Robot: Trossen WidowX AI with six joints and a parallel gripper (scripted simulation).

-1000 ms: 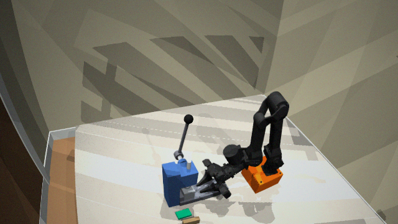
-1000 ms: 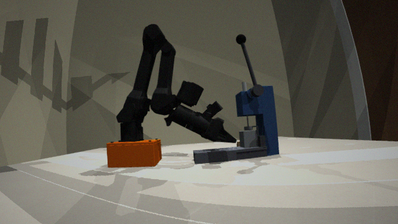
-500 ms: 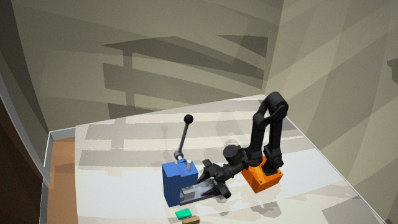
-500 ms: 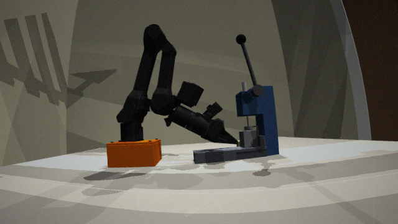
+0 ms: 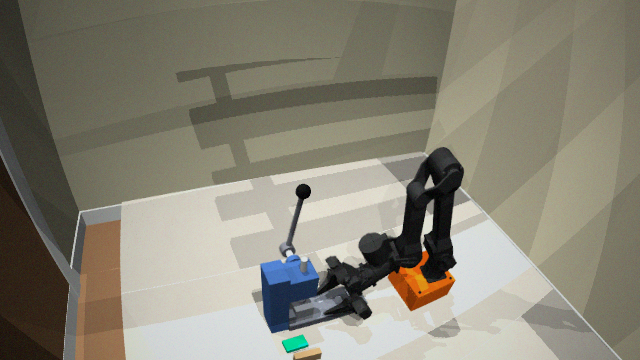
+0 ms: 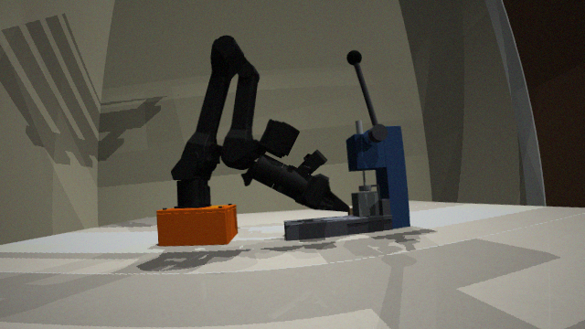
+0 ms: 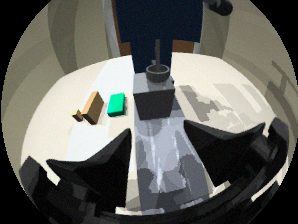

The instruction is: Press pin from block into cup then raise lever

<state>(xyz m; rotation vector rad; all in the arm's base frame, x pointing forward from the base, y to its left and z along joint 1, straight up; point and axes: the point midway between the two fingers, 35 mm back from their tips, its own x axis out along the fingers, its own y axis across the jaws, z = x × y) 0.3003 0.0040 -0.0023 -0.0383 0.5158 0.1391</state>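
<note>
Right now my gripper tip is 50 mm short of the round pin and 20 mm below it. The rest, counted from my gripper tip: punch (50 mm ahead, 100 mm above); green tile (80 mm ahead, 80 mm to the left, 40 mm below); tan piece (60 mm ahead, 130 mm to the left, 30 mm below).
</note>
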